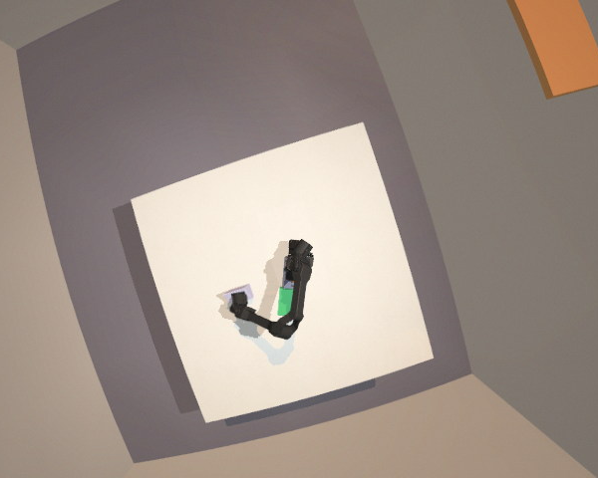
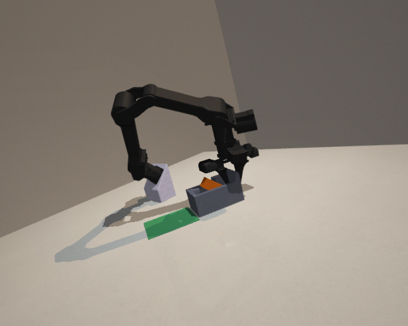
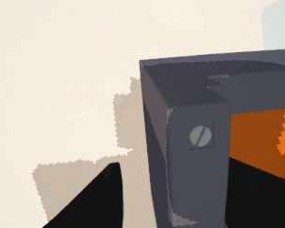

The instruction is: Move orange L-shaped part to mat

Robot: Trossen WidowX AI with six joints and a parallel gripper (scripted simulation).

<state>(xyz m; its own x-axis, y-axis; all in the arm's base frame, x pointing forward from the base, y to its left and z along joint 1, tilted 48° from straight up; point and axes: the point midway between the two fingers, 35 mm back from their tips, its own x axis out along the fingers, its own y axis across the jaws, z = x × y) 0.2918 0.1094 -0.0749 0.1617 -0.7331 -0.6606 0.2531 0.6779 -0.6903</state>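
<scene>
Right now my gripper tip is 50 mm to the left of the orange L-shaped part and 10 mm past it. Round my gripper tip: green mat: 220 mm to the right, 60 mm below, 60 mm behind.
</scene>
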